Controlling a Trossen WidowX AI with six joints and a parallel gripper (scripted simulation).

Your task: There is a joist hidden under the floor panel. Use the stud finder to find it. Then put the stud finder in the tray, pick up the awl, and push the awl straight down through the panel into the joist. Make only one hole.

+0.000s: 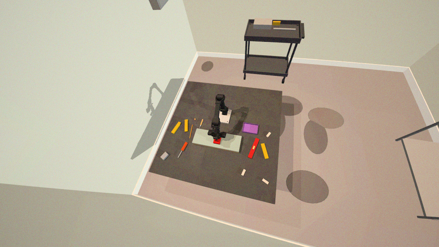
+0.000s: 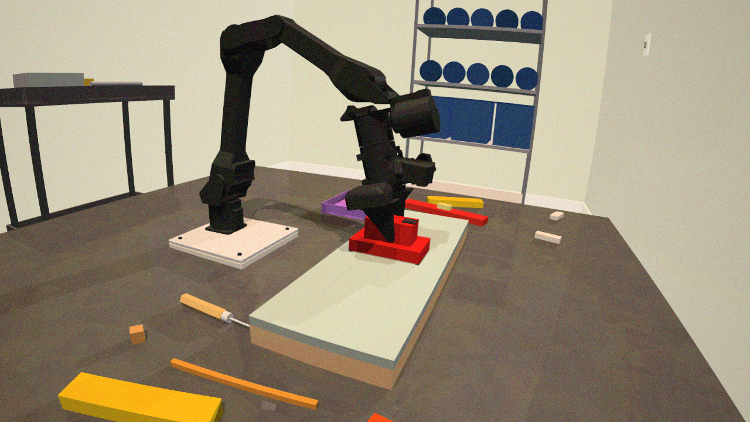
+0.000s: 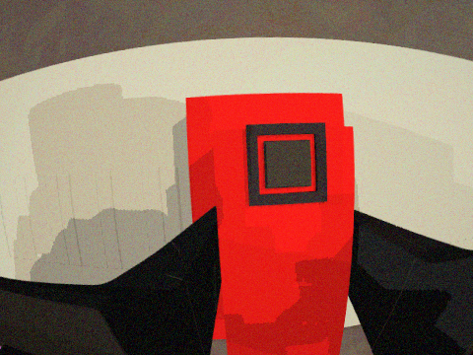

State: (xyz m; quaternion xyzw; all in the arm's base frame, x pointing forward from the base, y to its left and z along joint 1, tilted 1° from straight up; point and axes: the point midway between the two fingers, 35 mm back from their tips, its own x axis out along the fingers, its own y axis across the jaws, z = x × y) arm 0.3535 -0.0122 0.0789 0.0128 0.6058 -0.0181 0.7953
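The purple tray lies 33 cm to the left of my gripper tip, 20 cm behind it and 5 cm below it. The rest, counted from my gripper tip: awl 24 cm to the right, 17 cm behind, 6 cm below; red stud finder 2 cm above, 1 cm ahead; square indicator light 3 cm above, 2 cm ahead.
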